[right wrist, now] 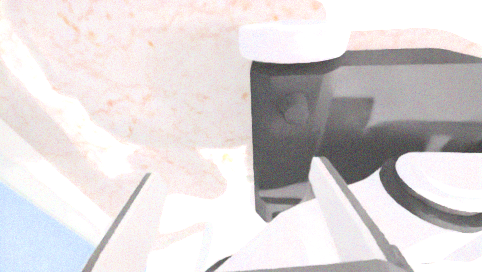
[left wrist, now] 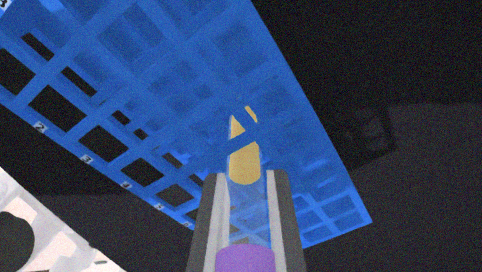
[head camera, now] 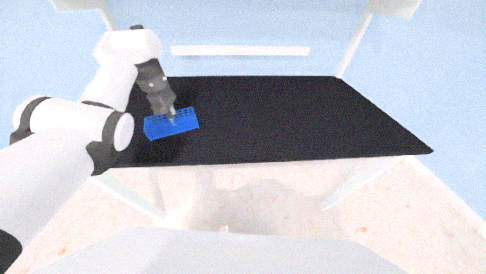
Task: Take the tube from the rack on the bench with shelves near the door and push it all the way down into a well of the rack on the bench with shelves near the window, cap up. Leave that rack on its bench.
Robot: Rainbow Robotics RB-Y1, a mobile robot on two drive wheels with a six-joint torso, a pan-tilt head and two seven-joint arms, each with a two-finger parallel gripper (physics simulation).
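Frame: origin at the robot's base, x ahead, y left, z up, level; metres.
Seen in the pictures: left gripper, between the fingertips: [left wrist: 247, 184] [head camera: 172, 116]; right gripper, between the fingertips: [right wrist: 235, 174].
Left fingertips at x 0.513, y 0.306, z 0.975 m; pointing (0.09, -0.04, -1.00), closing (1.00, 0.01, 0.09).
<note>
Offsets run from my left fingertips to a thing's top centre. "pt": to the spot under its first point. Level surfaces: height alone.
A blue rack @(dx -0.008, dy +0.007, dz -0.003 m) [head camera: 172, 129] [left wrist: 300, 100] stands on the black bench top @(dz -0.060 m) [head camera: 280, 120], at the left in the head view. My left gripper [head camera: 171, 114] [left wrist: 247, 184] is shut on the tube @(pt dx +0.000, dy +0.020, dz +0.008 m) [left wrist: 245, 167], which has a purple cap @(pt dx -0.003, dy +0.022, dz +0.044 m) [left wrist: 245, 257] and yellow contents. The cap is up, between the fingers and toward the gripper. The tube's lower end is inside a well of the rack, seen behind the rack's blue bars; the cap stands above the rack's top. How deep its tip sits is hard to tell. My right gripper [right wrist: 235, 174] is open and empty, over the floor.
A white bar [head camera: 240, 50] runs along the wall behind the bench. White bench legs @(pt dx -0.048, dy -1.051, dz -0.395 m) [head camera: 367, 182] stand below its front edge. In the right wrist view, the robot's dark and white base parts [right wrist: 290, 130] are close beside the right fingers.
</note>
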